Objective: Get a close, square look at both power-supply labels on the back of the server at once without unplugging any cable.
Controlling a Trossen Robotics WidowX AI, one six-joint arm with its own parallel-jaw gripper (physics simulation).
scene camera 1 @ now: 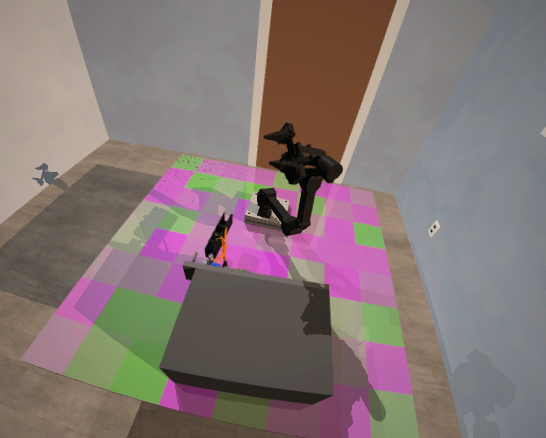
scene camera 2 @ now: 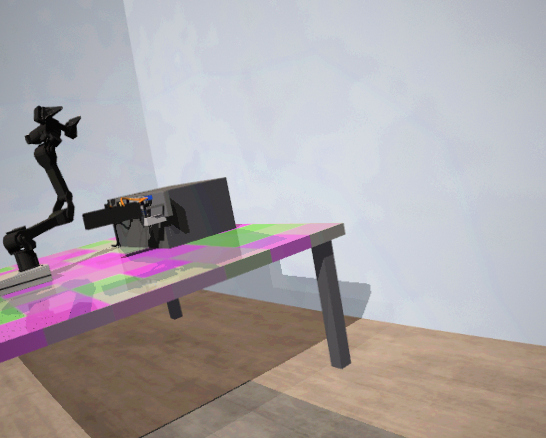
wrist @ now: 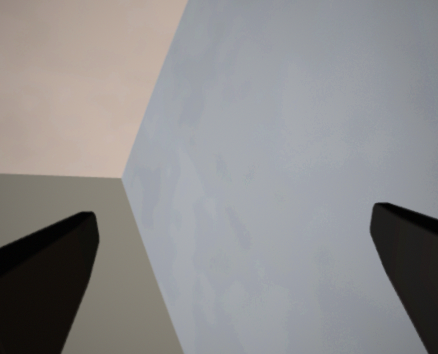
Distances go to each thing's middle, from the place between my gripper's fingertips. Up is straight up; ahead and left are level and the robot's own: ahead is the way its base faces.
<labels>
My hand is 38 cm above the black bracket [scene camera 2: 110, 215], 14 cm to the left of it and 3 cm short of it.
</labels>
